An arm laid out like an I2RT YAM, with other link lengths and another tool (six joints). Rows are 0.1 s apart.
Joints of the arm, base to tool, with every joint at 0 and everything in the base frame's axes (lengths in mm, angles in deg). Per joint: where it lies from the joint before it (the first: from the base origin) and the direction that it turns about. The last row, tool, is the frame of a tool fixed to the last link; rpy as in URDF.
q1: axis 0 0 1 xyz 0.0 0.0 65.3
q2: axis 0 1 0 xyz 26.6 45.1 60.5
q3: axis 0 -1 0 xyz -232.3 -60.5 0.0
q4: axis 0 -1 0 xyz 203.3 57.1 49.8
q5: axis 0 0 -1 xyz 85.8 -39.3 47.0
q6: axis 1 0 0 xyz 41.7 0.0 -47.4
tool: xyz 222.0 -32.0 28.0 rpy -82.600 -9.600 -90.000
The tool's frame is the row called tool.
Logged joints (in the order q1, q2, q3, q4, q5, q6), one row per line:
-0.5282 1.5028 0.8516 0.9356 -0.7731 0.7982
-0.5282 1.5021 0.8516 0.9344 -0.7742 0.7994
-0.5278 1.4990 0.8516 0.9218 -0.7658 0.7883
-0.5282 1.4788 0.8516 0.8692 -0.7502 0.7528
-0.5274 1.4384 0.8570 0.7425 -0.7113 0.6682
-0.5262 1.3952 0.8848 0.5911 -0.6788 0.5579
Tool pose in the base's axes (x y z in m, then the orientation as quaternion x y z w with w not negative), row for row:
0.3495 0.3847 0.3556 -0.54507 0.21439 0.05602 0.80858
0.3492 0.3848 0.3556 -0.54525 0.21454 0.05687 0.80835
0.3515 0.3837 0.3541 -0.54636 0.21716 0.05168 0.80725
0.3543 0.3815 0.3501 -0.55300 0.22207 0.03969 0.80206
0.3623 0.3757 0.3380 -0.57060 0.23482 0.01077 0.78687
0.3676 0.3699 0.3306 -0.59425 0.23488 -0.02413 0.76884
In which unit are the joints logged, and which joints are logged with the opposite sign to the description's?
The joints are logged in radians. Opposite sign: q1.
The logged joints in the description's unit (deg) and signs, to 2 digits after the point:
30.26 86.10 48.79 53.61 -44.30 45.73
30.26 86.06 48.79 53.54 -44.36 45.80
30.24 85.89 48.79 52.82 -43.88 45.17
30.26 84.73 48.79 49.80 -42.98 43.13
30.22 82.41 49.10 42.54 -40.75 38.29
30.15 79.94 50.70 33.87 -38.89 31.97

